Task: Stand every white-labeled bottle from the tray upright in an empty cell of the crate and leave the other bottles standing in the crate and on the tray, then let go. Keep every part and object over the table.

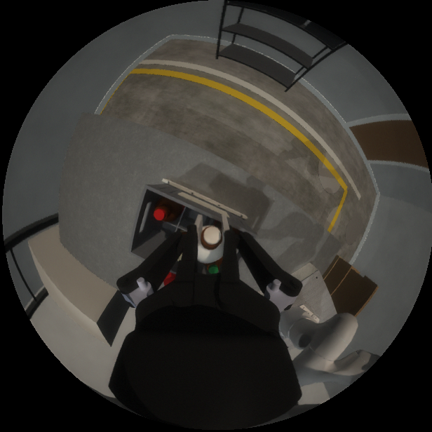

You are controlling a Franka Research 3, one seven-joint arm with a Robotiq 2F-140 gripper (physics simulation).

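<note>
My gripper (211, 221) is shut on a white-labeled bottle (210, 252) with a pale cap and a brown neck. The bottle is seen from nearly above, between the two fingers, over the grey crate (159, 190). How deep its base sits is hidden. A red-capped brown bottle (160, 214) stands in the crate's left part, beside thin dividers. A green cap (213, 269) shows below the held bottle, between the fingers, and a red cap (170, 278) shows left of the left finger. The fingers and the gripper body hide much of the crate. I cannot make out the tray.
A cream bar (232, 211) runs along the crate's far side. The grey table top (105, 175) extends to the left and behind the crate. A beige block-like shape (70, 280) is at lower left, the pale robot arm base (330, 340) at lower right. A black shelf (260, 65) stands far off.
</note>
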